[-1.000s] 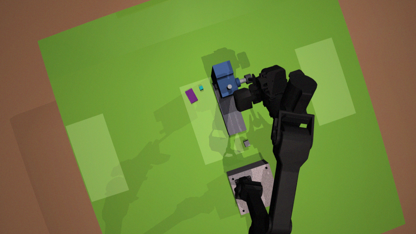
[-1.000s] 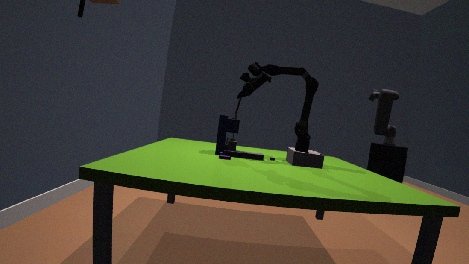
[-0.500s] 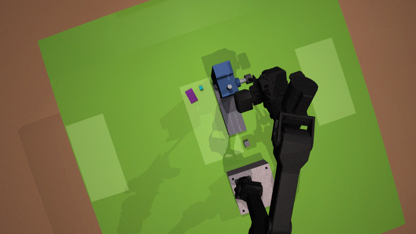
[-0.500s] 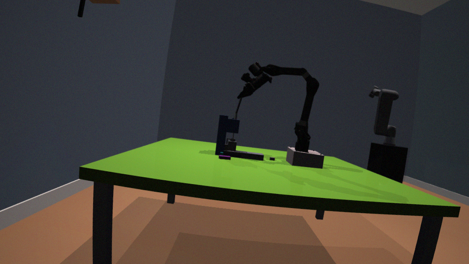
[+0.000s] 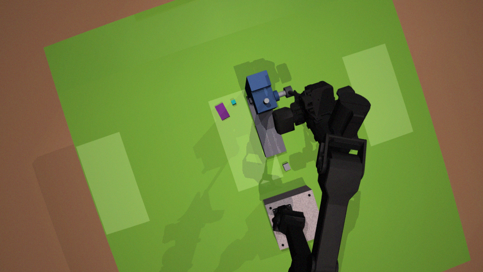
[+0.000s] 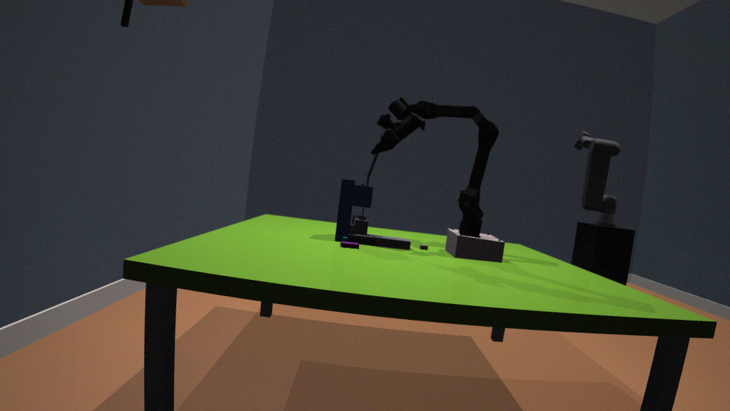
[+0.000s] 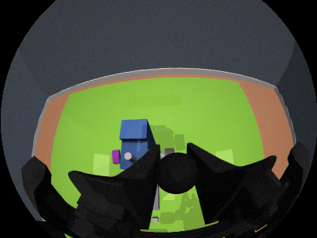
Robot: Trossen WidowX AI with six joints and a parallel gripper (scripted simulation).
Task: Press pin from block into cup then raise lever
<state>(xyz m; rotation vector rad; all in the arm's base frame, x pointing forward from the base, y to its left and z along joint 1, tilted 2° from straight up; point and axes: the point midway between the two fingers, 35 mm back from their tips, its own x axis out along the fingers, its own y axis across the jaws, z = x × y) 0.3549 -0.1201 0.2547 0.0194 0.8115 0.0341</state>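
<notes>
My gripper tip is 50 mm above the lever, 10 mm to the right of it and 10 mm past it. Also, from my gripper tip: small teal cube 310 mm below, 160 mm to the left, 50 mm ahead; then punch rod 170 mm below, 80 mm to the left; then purple slab 310 mm below, 210 mm to the left, 30 mm ahead.
</notes>
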